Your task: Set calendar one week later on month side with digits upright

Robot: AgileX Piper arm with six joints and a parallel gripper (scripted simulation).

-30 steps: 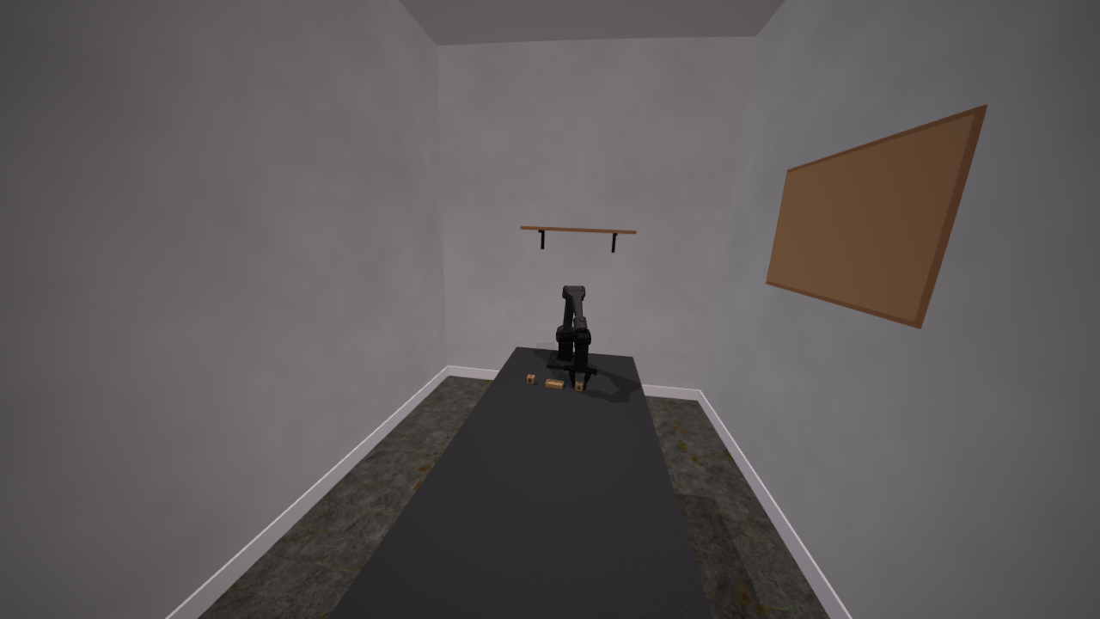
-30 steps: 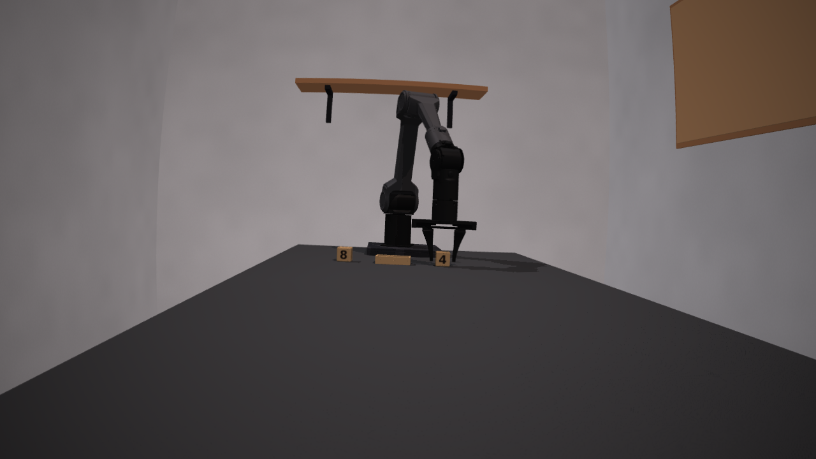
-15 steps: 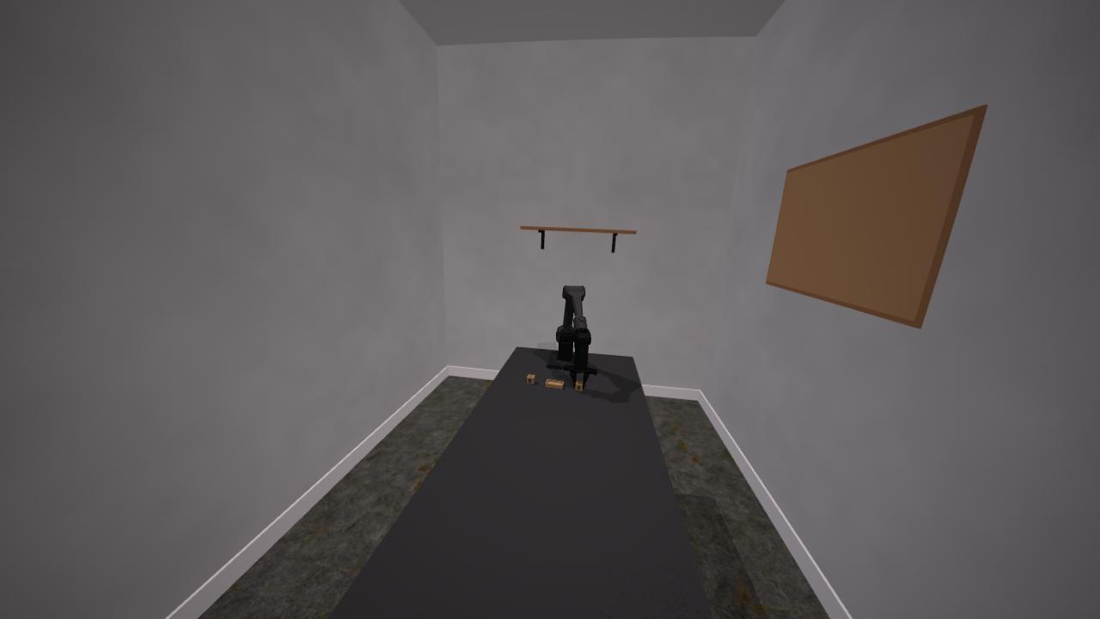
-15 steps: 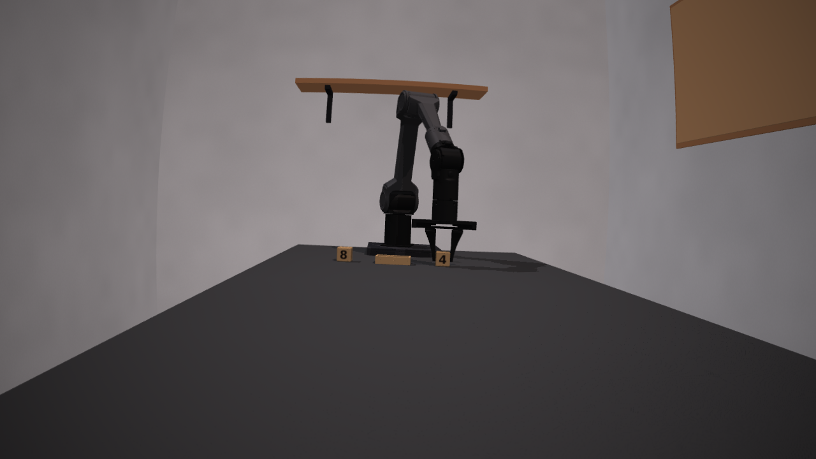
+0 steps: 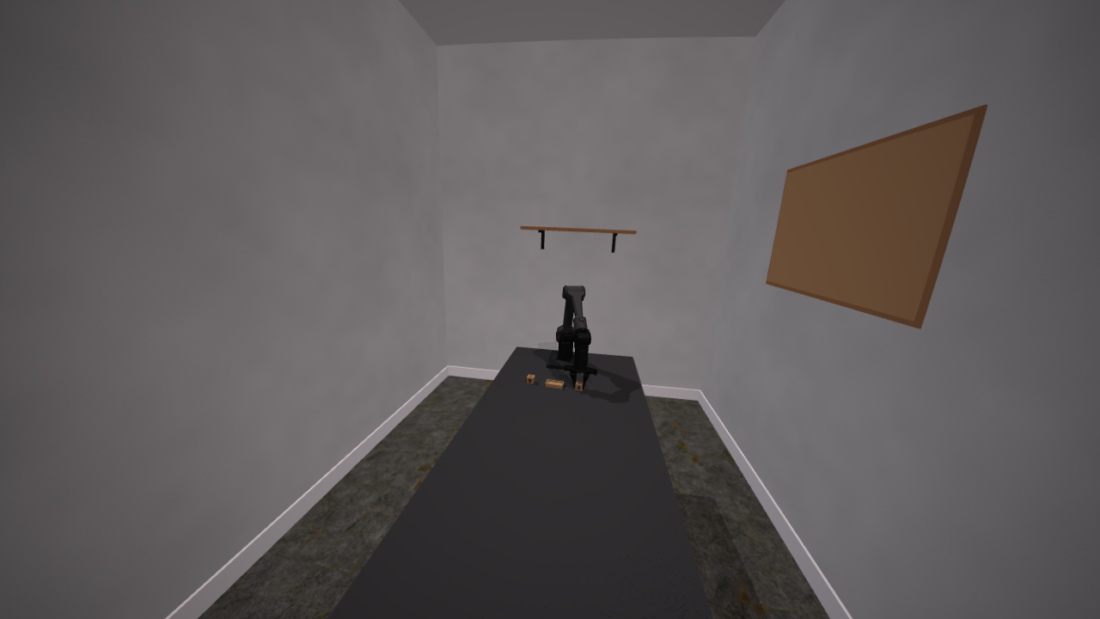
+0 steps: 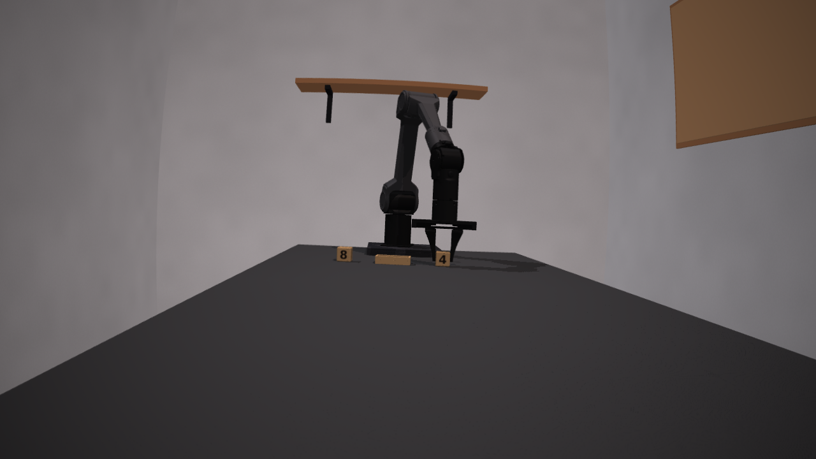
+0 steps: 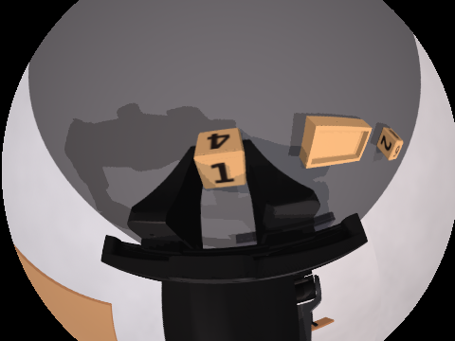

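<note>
My gripper is now 11 cm to the left of the wooden tray, 1 cm short of it and 1 cm above it. The rest, counted from my hand: wooden cube (right at my hand).
</note>
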